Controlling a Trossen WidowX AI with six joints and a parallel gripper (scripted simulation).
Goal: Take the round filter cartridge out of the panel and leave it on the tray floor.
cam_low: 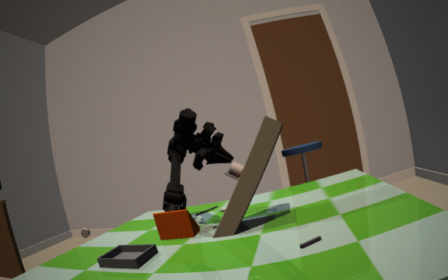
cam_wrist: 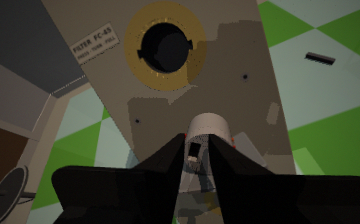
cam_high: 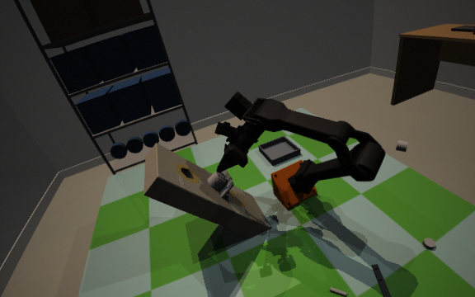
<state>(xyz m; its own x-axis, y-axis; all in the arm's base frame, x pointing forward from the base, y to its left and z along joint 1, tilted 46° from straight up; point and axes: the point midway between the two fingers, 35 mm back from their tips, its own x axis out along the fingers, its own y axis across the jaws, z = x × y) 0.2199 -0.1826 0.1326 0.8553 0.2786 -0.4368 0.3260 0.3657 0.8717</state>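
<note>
Now: gripper tip 10 mm short of the round filter cartridge and 30 mm above it. The rest, counted from my gripper tip: dark tray 370 mm behind, 230 mm to the right, 230 mm below; grey bracket 70 mm below; tan service panel 50 mm ahead, 10 mm to the right, 50 mm below.
</note>
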